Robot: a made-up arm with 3 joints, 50 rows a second.
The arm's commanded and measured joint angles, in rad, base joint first. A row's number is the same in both.
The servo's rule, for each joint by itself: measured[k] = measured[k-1] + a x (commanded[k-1-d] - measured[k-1]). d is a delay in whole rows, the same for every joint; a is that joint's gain. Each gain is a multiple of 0.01, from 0.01 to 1. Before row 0 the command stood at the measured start. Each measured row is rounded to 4 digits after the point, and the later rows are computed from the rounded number. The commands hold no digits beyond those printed.
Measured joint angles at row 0: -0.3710, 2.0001, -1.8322
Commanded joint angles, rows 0 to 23: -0.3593, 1.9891, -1.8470; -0.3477, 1.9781, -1.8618; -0.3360, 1.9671, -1.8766; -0.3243, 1.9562, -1.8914; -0.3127, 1.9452, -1.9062; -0.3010, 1.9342, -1.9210; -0.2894, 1.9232, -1.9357; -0.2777, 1.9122, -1.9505; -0.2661, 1.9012, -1.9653; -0.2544, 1.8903, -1.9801; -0.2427, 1.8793, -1.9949; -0.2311, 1.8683, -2.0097; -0.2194, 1.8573, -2.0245; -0.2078, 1.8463, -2.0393; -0.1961, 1.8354, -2.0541; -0.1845, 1.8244, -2.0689; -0.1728, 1.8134, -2.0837; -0.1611, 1.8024, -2.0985; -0.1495, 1.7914, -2.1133; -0.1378, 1.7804, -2.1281; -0.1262, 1.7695, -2.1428; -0.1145, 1.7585, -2.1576; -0.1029, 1.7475, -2.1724; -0.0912, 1.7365, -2.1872
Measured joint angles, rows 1 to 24: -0.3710, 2.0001, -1.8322; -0.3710, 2.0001, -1.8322; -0.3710, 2.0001, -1.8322; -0.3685, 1.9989, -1.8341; -0.3641, 1.9966, -1.8377; -0.3582, 1.9934, -1.8428; -0.3511, 1.9893, -1.8491; -0.3430, 1.9844, -1.8565; -0.3342, 1.9789, -1.8649; -0.3248, 1.9728, -1.8741; -0.3149, 1.9661, -1.8840; -0.3047, 1.9590, -1.8946; -0.2941, 1.9514, -1.9057; -0.2833, 1.9435, -1.9173; -0.2723, 1.9352, -1.9293; -0.2612, 1.9266, -1.9417; -0.2500, 1.9178, -1.9544; -0.2387, 1.9087, -1.9674; -0.2273, 1.8994, -1.9806; -0.2159, 1.8899, -1.9940; -0.2044, 1.8803, -2.0076; -0.1929, 1.8705, -2.0213; -0.1813, 1.8606, -2.0352; -0.1697, 1.8506, -2.0492
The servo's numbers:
d 3
a 0.21 0.11 0.13

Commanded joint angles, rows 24 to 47: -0.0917, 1.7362, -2.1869; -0.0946, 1.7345, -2.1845; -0.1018, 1.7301, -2.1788; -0.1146, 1.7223, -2.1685; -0.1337, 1.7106, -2.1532; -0.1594, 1.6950, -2.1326; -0.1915, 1.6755, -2.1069; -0.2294, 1.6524, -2.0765; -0.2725, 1.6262, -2.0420; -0.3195, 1.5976, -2.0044; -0.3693, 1.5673, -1.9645; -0.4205, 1.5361, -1.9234; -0.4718, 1.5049, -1.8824; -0.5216, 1.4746, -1.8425; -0.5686, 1.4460, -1.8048; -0.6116, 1.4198, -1.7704; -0.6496, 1.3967, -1.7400; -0.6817, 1.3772, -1.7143; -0.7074, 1.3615, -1.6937; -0.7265, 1.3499, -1.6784; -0.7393, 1.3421, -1.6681; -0.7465, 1.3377, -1.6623; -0.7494, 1.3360, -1.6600; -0.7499, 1.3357, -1.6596
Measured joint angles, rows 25 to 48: -0.1581, 1.8405, -2.0633; -0.1465, 1.8303, -2.0775; -0.1349, 1.8200, -2.0918; -0.1258, 1.8108, -2.1042; -0.1192, 1.8024, -2.1146; -0.1155, 1.7944, -2.1229; -0.1153, 1.7865, -2.1288; -0.1192, 1.7782, -2.1320; -0.1276, 1.7690, -2.1321; -0.1410, 1.7587, -2.1288; -0.1596, 1.7470, -2.1220; -0.1833, 1.7337, -2.1116; -0.2119, 1.7187, -2.0977; -0.2450, 1.7020, -2.0804; -0.2819, 1.6838, -2.0600; -0.3218, 1.6641, -2.0369; -0.3638, 1.6433, -2.0116; -0.4068, 1.6216, -1.9847; -0.4498, 1.5994, -1.9568; -0.4918, 1.5771, -1.9286; -0.5317, 1.5551, -1.9007; -0.5686, 1.5338, -1.8738; -0.6018, 1.5136, -1.8484; -0.6307, 1.4947, -1.8250
